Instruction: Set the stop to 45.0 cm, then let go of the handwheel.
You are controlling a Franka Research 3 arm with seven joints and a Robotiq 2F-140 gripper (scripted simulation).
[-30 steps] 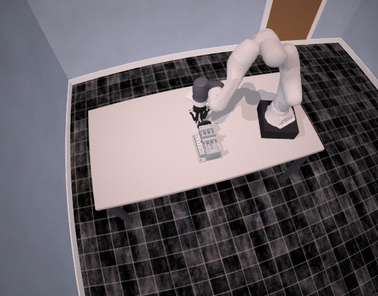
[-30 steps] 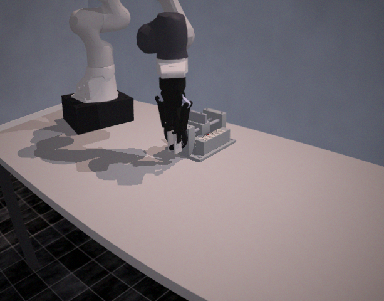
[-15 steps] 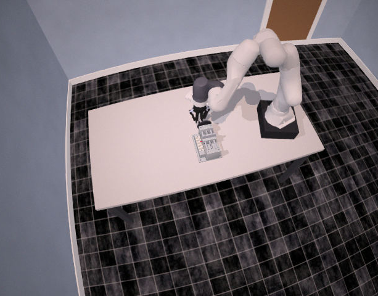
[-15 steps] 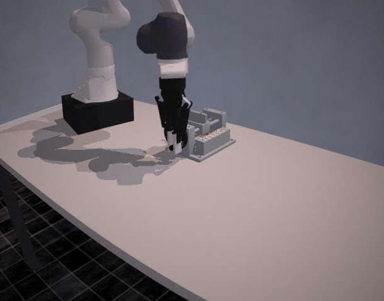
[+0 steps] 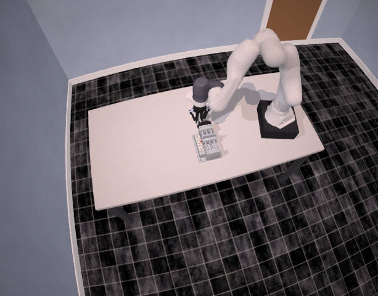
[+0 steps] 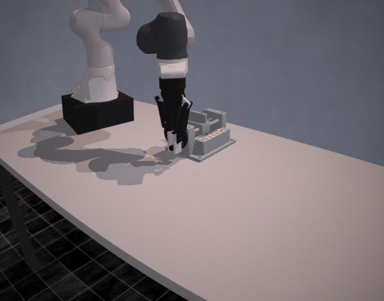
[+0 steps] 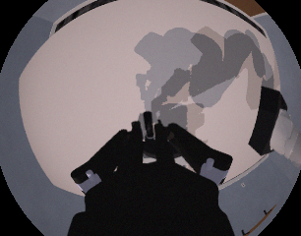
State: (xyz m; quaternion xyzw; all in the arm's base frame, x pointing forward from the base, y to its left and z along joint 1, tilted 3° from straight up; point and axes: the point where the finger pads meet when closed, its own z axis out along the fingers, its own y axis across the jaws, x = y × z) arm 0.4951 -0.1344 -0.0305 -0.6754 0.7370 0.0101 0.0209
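My hand is 20 mm to the right of the black handwheel, 10 mm past it and 10 mm above it. Round my hand: grey stop fixture 140 mm to the left, 20 mm above.
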